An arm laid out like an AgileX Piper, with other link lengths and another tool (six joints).
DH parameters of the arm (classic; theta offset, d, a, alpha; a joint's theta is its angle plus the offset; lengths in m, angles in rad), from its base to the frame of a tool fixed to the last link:
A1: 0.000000 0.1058 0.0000 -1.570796
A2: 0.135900 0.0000 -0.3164 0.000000
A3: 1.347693 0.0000 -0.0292 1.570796
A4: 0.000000 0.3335 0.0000 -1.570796
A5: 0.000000 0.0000 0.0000 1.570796
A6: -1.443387 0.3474 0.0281 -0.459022
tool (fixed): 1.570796 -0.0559 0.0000 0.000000
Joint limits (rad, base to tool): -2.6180..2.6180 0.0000..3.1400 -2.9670..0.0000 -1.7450..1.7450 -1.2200..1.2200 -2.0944..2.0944
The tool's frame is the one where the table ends.
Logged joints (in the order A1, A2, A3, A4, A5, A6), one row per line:
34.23 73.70 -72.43 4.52 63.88 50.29
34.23 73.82 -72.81 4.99 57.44 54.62
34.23 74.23 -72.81 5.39 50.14 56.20
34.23 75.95 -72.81 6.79 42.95 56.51
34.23 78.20 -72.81 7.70 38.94 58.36
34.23 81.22 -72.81 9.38 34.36 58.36
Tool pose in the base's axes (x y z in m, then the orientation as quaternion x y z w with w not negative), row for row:
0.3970 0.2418 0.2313 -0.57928 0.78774 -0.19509 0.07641
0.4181 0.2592 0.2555 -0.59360 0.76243 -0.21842 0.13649
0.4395 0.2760 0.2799 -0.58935 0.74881 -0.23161 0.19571
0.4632 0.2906 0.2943 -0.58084 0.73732 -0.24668 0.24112
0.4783 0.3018 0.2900 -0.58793 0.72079 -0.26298 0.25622
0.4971 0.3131 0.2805 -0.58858 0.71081 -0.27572 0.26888
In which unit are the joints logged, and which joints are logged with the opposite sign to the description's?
The joints are logged in degrees. Opposite sign: A4, A6.
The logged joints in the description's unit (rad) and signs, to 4 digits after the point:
0.5974 1.2863 -1.2641 -0.0789 1.1149 -0.8777
0.5974 1.2884 -1.2708 -0.0871 1.0025 -0.9533
0.5974 1.2956 -1.2708 -0.0941 0.8751 -0.9809
0.5974 1.3256 -1.2708 -0.1185 0.7496 -0.9863
0.5974 1.3648 -1.2708 -0.1344 0.6796 -1.0186
0.5974 1.4176 -1.2708 -0.1637 0.5997 -1.0186

